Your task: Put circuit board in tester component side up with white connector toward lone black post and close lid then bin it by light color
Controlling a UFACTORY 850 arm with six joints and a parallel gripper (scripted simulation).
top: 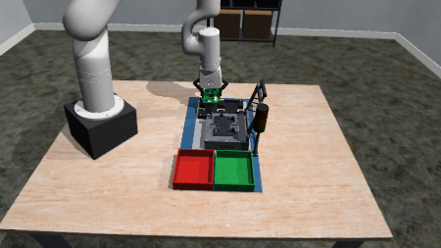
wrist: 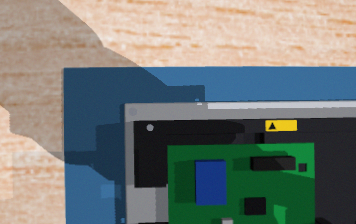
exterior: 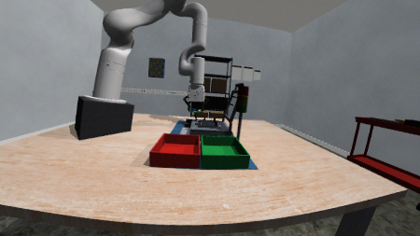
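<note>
Now: hand 160 mm to the left of the dark nest, 80 mm short of it and 30 mm above it. Also, from my hand: clear lid 200 mm ahead, 150 mm to the right, 80 mm above; then red bin 370 mm to the right, 90 mm below, 10 mm behind; then green circuit board right at my hand.
</note>
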